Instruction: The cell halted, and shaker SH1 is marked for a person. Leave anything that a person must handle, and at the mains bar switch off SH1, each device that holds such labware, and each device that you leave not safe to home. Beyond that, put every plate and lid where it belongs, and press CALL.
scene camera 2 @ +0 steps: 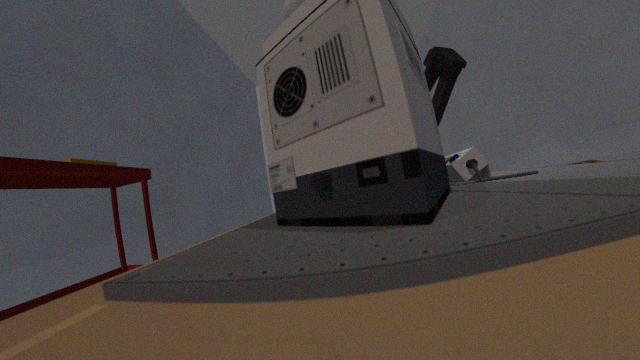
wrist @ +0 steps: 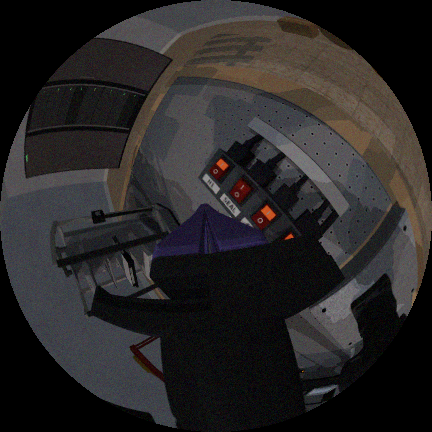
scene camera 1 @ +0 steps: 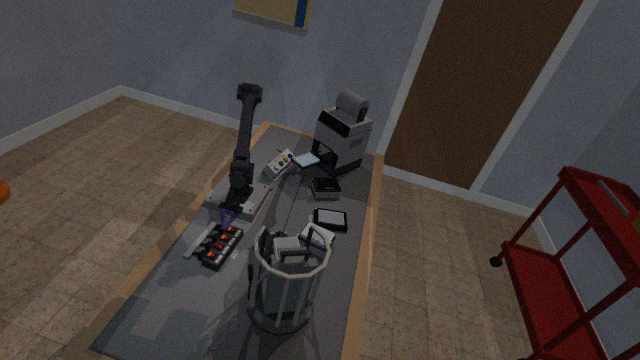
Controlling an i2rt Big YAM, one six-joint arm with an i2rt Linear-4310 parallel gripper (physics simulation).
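Where they show: gripper, fingertip midpoint: [wrist: 204, 209] [scene camera 1: 223, 229]; arm's base, link origin: [wrist: 373, 304].
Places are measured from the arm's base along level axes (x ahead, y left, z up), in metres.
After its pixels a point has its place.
The mains bar [scene camera 1: 217, 260] [wrist: 207, 162] lies near the arm base. In the wrist view, the H1 switch [wrist: 219, 168] @(x 0.058, y -0.381, z 0.012 m) is lit and the SEAL switch [wrist: 240, 191] @(x 0.062, y -0.331, z 0.012 m) is dark. A third switch [wrist: 264, 217] @(x 0.063, y -0.282, z 0.013 m) is lit; the fourth [wrist: 289, 237] @(x 0.056, y -0.239, z 0.011 m) shows a lit corner. My purple-fingered gripper [scene camera 1: 225, 225] @(x 0.072, y -0.318, z 0.097 m) [wrist: 204, 209] @(x 0.072, y -0.318, z 0.097 m) is shut and empty above the bar, hiding the third label. A pale plate [scene camera 1: 306, 159] @(x 0.221, y 0.353, z 0.073 m) sits at the tall white device [scene camera 1: 354, 146] @(x 0.451, y 0.508, z 0.154 m) [scene camera 2: 340, 127] @(x 0.400, y 0.699, z 0.073 m). A black-topped device [scene camera 1: 326, 191] @(x 0.384, y 0.212, z 0.013 m), a black-rimmed holder with a pale plate [scene camera 1: 330, 218] @(x 0.448, y 0.046, z -0.008 m) and a white block [scene camera 1: 318, 235] @(x 0.423, y -0.139, z 0.045 m) stand in a row. SH1's label is unreadable.
A tall round cage [scene camera 1: 281, 274] @(x 0.371, y -0.562, z 0.286 m) holding white labware stands beside the bar. The button box [scene camera 1: 279, 164] @(x 0.092, y 0.270, z 0.030 m) [scene camera 2: 467, 164] @(x 0.110, y 0.452, z 0.006 m) has coloured buttons. Black plugs and a pale strip [scene camera 1: 199, 241] @(x -0.031, y -0.321, z -0.021 m) [wrist: 305, 162] @(x -0.035, y -0.292, z -0.021 m) lie behind the bar. A red cart [scene camera 1: 545, 295] [scene camera 2: 75, 175] stands apart.
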